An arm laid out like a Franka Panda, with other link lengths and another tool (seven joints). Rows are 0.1 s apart.
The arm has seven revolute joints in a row. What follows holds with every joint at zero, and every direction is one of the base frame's.
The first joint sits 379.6 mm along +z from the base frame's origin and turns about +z.
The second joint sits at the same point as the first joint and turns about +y.
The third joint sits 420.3 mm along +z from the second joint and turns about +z.
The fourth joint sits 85 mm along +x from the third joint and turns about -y.
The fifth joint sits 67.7 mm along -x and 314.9 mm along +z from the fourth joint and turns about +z.
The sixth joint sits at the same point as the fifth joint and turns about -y.
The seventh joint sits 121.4 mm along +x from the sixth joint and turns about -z.
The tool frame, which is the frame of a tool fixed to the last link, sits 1 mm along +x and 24 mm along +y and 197.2 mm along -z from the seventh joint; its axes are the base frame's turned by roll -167.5, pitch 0 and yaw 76.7 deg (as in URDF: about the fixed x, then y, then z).
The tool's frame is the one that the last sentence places.
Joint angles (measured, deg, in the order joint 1, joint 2, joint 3, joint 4, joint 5, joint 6, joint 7), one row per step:
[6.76 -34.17 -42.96 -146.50 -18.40 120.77 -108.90]
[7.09 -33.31 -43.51 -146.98 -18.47 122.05 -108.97]
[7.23 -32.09 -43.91 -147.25 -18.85 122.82 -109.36]
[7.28 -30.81 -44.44 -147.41 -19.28 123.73 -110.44]
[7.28 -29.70 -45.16 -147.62 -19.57 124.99 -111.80]
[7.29 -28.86 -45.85 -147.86 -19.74 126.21 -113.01]
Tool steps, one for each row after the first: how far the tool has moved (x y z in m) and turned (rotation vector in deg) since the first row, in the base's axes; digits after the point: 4 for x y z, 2 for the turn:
[0.0034 -0.0004 -0.0049 -0.11 0.10 0.02]
[0.0058 -0.0019 -0.0102 -0.54 0.92 0.42]
[0.0081 -0.0053 -0.0151 -1.11 1.55 1.29]
[0.0102 -0.0098 -0.0196 -1.58 1.69 2.14]
[0.0117 -0.0138 -0.0233 -1.92 1.60 2.84]

